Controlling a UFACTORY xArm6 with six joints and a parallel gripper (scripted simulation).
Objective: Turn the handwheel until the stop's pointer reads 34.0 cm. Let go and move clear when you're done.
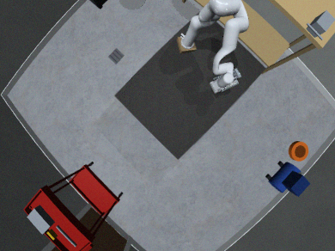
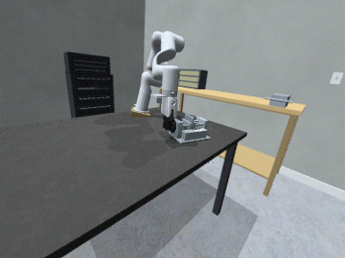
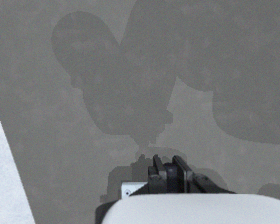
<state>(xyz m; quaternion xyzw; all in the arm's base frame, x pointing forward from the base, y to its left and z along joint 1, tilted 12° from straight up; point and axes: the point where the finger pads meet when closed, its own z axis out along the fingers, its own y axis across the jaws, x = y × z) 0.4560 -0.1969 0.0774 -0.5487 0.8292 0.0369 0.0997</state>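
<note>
The handwheel lies 20 mm to the left of my hand. Also, from my hand: upright knob: 10 mm to the left; then sliding stop: 40 mm ahead, 140 mm to the left.
</note>
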